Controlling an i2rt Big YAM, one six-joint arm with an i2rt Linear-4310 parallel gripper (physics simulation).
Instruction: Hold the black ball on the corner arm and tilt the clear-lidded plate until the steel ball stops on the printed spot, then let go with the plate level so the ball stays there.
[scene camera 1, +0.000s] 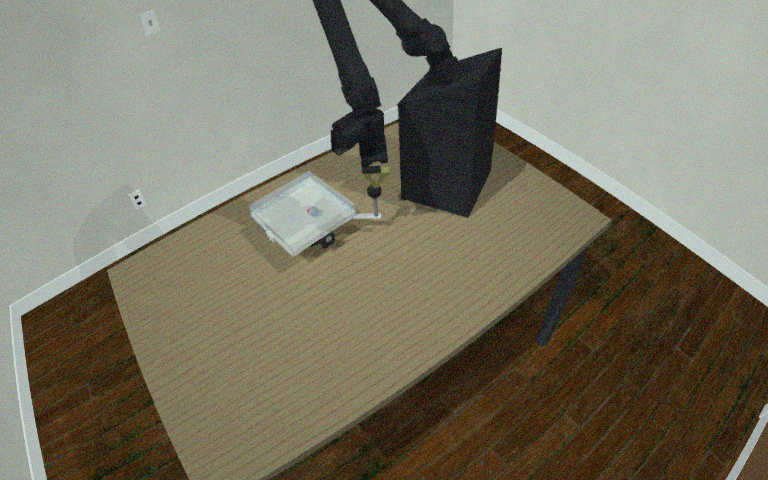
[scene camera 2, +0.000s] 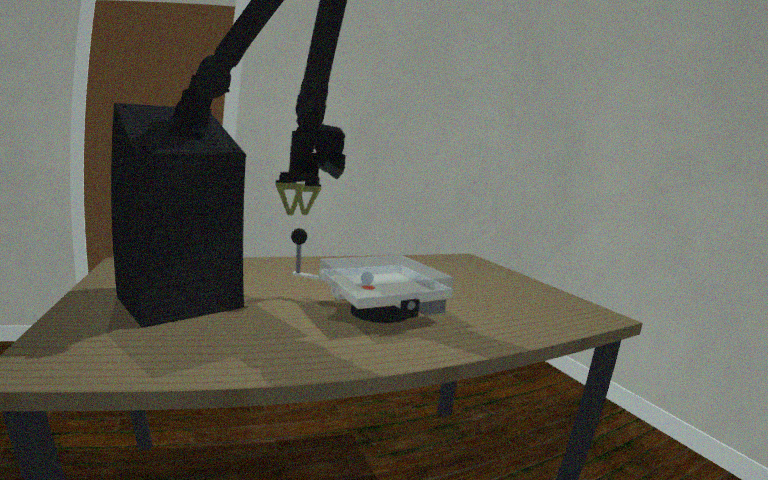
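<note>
My gripper (scene camera 1: 375, 184) (scene camera 2: 297, 213) is open and empty, pointing down. In scene camera 2 its fingertips are a little above the black ball (scene camera 1: 373, 193) (scene camera 2: 299, 236), with a gap between them. The black ball stands on an upright rod at the end of the corner arm (scene camera 1: 367, 215) (scene camera 2: 306, 275). The clear-lidded plate (scene camera 1: 281, 199) (scene camera 2: 396, 299) looks near level. The steel ball (scene camera 1: 314, 211) (scene camera 2: 367, 277) is inside it, overlapping the printed red spot (scene camera 1: 309, 210) (scene camera 2: 368, 288) in both views. I cannot tell whether it is exactly centred.
A tall black pedestal (scene camera 1: 444, 141) (scene camera 2: 181, 226) carries my arm's base and stands beside the corner arm. A black round base (scene camera 2: 382, 314) is under the plate, with a grey block (scene camera 2: 434, 306) near it. All stand on the wooden table (scene camera 1: 317, 339) (scene camera 2: 509, 311), near a wall.
</note>
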